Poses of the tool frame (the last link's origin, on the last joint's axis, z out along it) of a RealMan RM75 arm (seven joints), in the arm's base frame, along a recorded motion.
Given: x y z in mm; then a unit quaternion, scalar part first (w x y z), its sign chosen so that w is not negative.
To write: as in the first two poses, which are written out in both.
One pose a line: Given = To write
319, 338, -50, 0.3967, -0.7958, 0.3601, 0.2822 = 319, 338, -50, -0.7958, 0.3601, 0.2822, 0.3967
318, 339, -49, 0.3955, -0.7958, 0.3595, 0.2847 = 318, 339, -49, -0.7958, 0.3595, 0.2847, 0.3955
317, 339, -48, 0.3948, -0.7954, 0.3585, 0.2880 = 317, 339, -48, -0.7954, 0.3585, 0.2880, 0.3948
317, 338, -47, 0.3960, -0.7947, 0.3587, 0.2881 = 317, 338, -47, -0.7947, 0.3587, 0.2881, 0.3960
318, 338, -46, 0.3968, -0.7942, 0.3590, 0.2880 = 318, 338, -46, -0.7942, 0.3590, 0.2880, 0.3968
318, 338, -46, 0.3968, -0.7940, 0.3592, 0.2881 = 318, 338, -46, -0.7940, 0.3592, 0.2881, 0.3968
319, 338, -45, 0.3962, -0.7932, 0.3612, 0.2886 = 319, 338, -45, -0.7932, 0.3612, 0.2886, 0.3962
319, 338, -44, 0.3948, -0.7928, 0.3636, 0.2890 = 319, 338, -44, -0.7928, 0.3636, 0.2890, 0.3948
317, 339, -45, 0.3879, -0.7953, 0.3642, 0.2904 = 317, 339, -45, -0.7953, 0.3642, 0.2904, 0.3879
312, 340, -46, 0.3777, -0.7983, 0.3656, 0.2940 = 312, 340, -46, -0.7983, 0.3656, 0.2940, 0.3777
